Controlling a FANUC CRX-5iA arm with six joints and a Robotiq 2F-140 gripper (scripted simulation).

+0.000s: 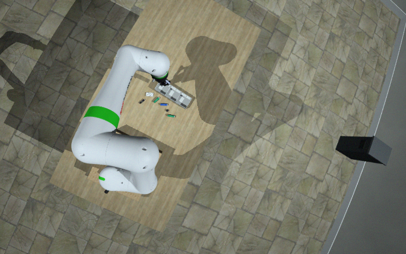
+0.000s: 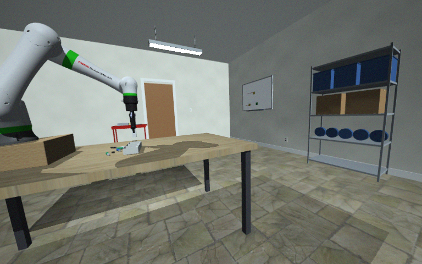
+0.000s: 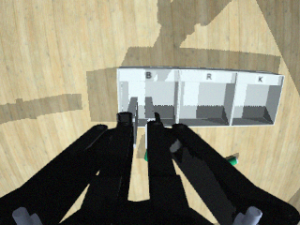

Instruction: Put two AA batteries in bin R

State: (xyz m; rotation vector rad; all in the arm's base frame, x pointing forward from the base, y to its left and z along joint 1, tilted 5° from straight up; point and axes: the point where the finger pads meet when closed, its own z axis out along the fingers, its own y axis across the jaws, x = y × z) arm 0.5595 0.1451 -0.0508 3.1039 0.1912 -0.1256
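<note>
Now: hand 9 cm to the left of the grey bin, 9 cm above it and 1 cm short of it. Also, from my hand: blue AA battery: 11 cm below, 9 cm to the right, 9 cm behind; white domino: 11 cm below, 10 cm behind, 3 cm to the left; small black round part: 13 cm to the right, 11 cm below, 11 cm behind.
</note>
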